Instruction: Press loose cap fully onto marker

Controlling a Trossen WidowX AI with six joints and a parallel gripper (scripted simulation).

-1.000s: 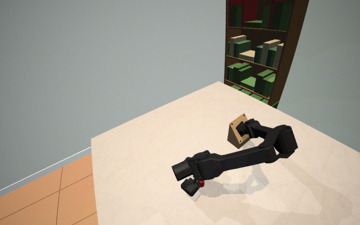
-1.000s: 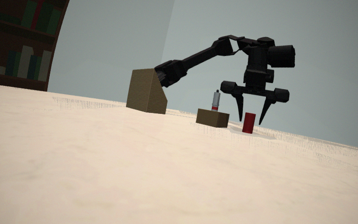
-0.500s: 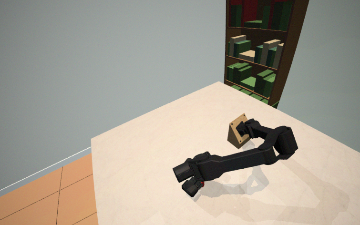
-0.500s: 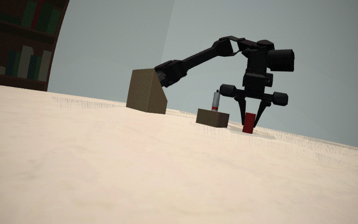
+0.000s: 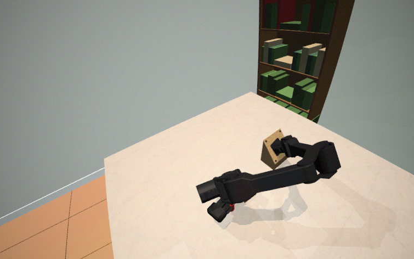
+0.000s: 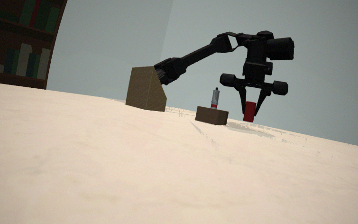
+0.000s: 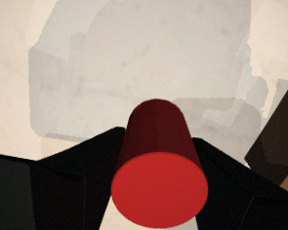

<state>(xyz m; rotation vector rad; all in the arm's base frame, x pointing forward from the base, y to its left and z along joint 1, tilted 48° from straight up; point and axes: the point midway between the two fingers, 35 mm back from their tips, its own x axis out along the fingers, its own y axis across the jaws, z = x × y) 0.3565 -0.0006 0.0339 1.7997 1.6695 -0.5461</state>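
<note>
Right now the brown holder block is 100 mm behind my gripper tip, 20 mm below it and 10 mm to the right of it. Also, from my gripper tip: red cap 10 mm above.
</note>
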